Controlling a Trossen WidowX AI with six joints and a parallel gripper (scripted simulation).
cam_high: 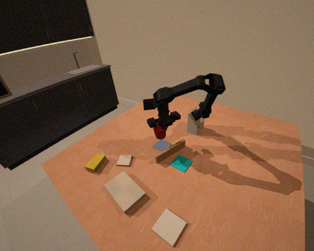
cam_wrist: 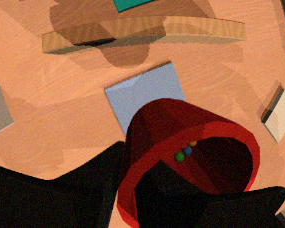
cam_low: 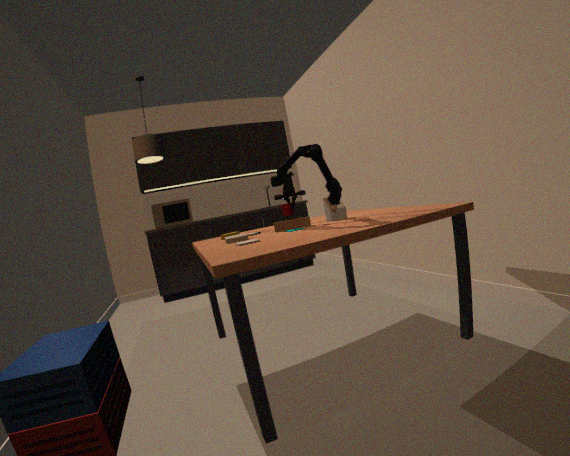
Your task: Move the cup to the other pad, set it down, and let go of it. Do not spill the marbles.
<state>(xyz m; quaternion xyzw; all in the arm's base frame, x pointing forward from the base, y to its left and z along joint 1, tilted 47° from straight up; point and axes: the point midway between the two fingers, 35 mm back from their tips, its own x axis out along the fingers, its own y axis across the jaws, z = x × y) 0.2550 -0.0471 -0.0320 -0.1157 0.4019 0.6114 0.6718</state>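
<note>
The teal pad lies 17 cm to the left of my gripper tip, 12 cm below it and 6 cm ahead of it. From my gripper tip the other things lie so: red cup (3 cm ahead, 2 cm to the right); then blue-grey pad (12 cm below, 2 cm ahead, 1 cm to the right); then low wooden bar (9 cm below, 8 cm to the left, 4 cm ahead).
</note>
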